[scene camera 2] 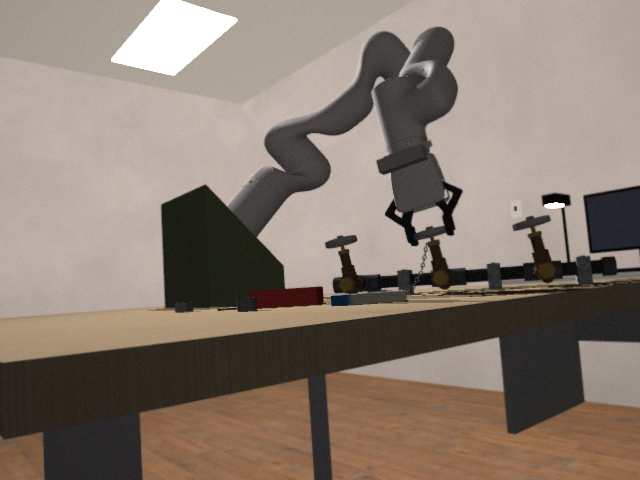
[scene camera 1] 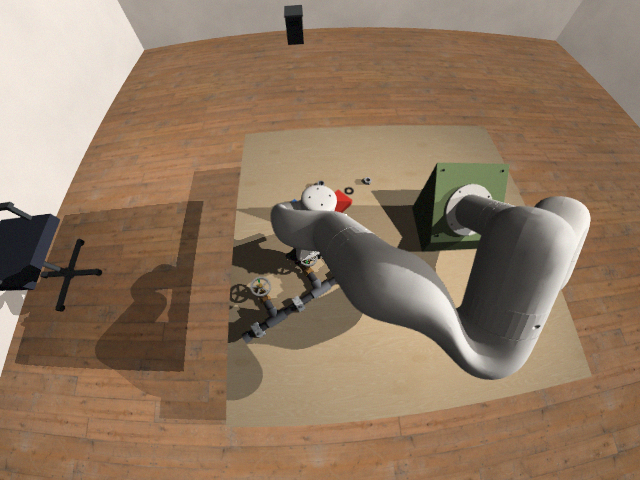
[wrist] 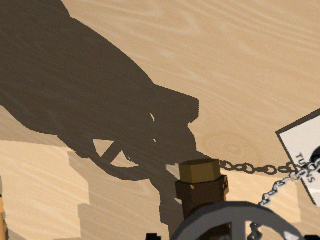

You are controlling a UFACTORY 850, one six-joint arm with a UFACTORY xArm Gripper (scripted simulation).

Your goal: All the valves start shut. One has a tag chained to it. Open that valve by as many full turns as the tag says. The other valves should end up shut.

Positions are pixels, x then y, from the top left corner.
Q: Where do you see a red block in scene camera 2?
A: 309, 295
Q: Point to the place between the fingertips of my gripper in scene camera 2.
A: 432, 240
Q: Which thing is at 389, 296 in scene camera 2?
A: A blue-grey flat piece.
